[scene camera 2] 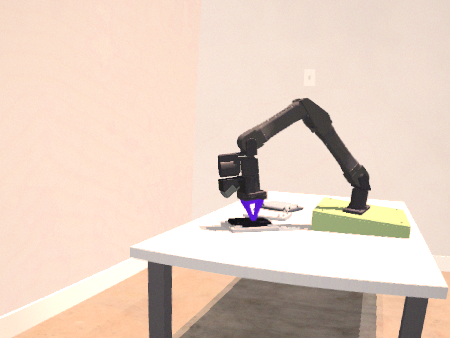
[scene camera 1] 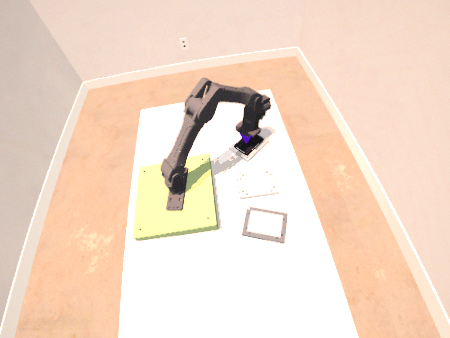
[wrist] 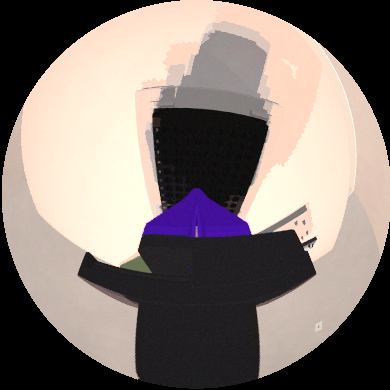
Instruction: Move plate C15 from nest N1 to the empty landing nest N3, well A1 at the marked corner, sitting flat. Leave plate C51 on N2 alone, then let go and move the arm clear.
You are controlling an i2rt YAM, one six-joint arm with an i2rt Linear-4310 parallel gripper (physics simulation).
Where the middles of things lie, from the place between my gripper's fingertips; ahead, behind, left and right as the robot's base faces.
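With the black perforated plate (wrist: 217, 151), my gripper is 10 mm short of it and 10 mm above it. Going by their middles, the black perforated plate is the nearest to my gripper of the things named here. There's also a grey-framed white gridded tray (scene camera 1: 264, 223), and that tray is 400 mm to the right of my gripper, 70 mm ahead of it and 10 mm below it.
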